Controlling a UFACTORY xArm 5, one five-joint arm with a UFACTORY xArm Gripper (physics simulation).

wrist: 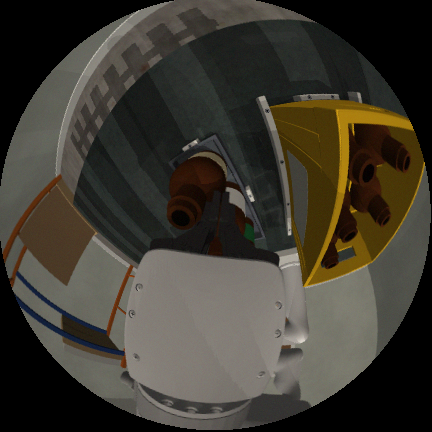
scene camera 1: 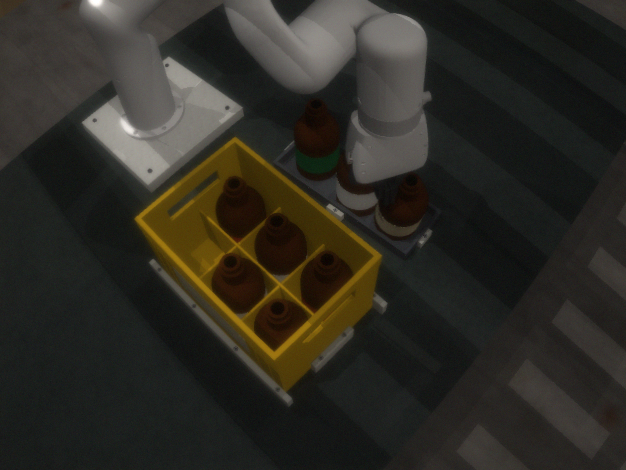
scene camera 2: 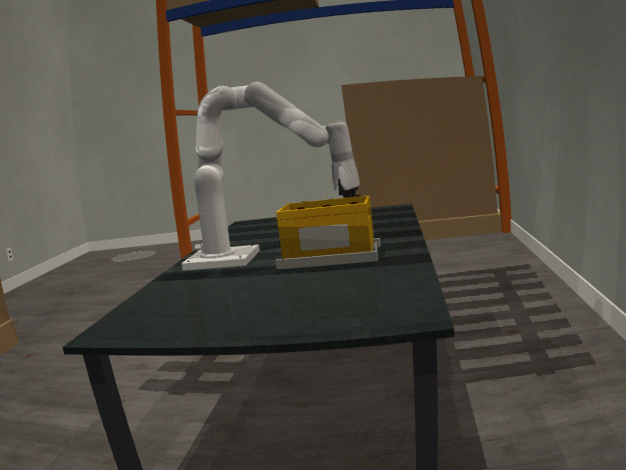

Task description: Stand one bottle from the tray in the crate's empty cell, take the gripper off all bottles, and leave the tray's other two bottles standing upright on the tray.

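Places are measured from the arm's base along level axes (x right, y ahead, z up), in millimetres.
Where they show: gripper, fingertip midpoint: (wrist: 220, 200) (scene camera 1: 385, 197); arm's base at its link origin: (wrist: 290, 267) (scene camera 1: 152, 114) (scene camera 2: 217, 254).
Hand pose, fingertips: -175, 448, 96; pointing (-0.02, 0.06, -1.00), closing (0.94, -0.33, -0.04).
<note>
Things, the pixels of their top centre, and the offset from my fingertips, as dx, dy, dz. "*": a spot on its surface instead.
- yellow crate at its top centre: (scene camera 1: 251, 236) (wrist: 374, 235) (scene camera 2: 324, 203) +198, -34, +54
- tray at a spot on its surface: (scene camera 1: 404, 247) (wrist: 211, 143) * -20, +40, -117
- green-labelled bottle at its top centre: (scene camera 1: 316, 104) -7, -174, +38
- white-labelled bottle at its top centre: (wrist: 217, 263) (scene camera 1: 362, 140) -19, -77, +38
- cream-labelled bottle at its top centre: (wrist: 178, 229) (scene camera 1: 409, 171) -33, +7, +44
The yellow crate (scene camera 1: 303, 364) (scene camera 2: 288, 232) (wrist: 320, 190) holds several brown bottles; its empty cell (scene camera 1: 204, 247) is at the left in scene camera 1, on the robot base's side. On the tray (scene camera 1: 404, 247) (wrist: 215, 142), a green-labelled bottle (scene camera 1: 317, 139) stands upright. A white-labelled bottle (scene camera 1: 356, 197) (wrist: 235, 199) in the middle is partly hidden by the gripper. A cream-labelled bottle (scene camera 1: 399, 217) (wrist: 197, 177) at the far end appears to lean slightly outward. My gripper (scene camera 1: 386, 194) (scene camera 2: 348, 192) (wrist: 220, 200) is shut and empty, its fingers between the white-labelled and cream-labelled bottles, close beside the latter.
The white robot base plate (scene camera 1: 202, 144) (scene camera 2: 219, 259) is beside the crate. Pale rails (scene camera 1: 217, 328) (scene camera 2: 328, 260) (wrist: 280, 160) border the crate. Small pale blocks (scene camera 1: 334, 210) (scene camera 1: 424, 236) edge the tray. The table's edge runs beyond the tray and crate.
</note>
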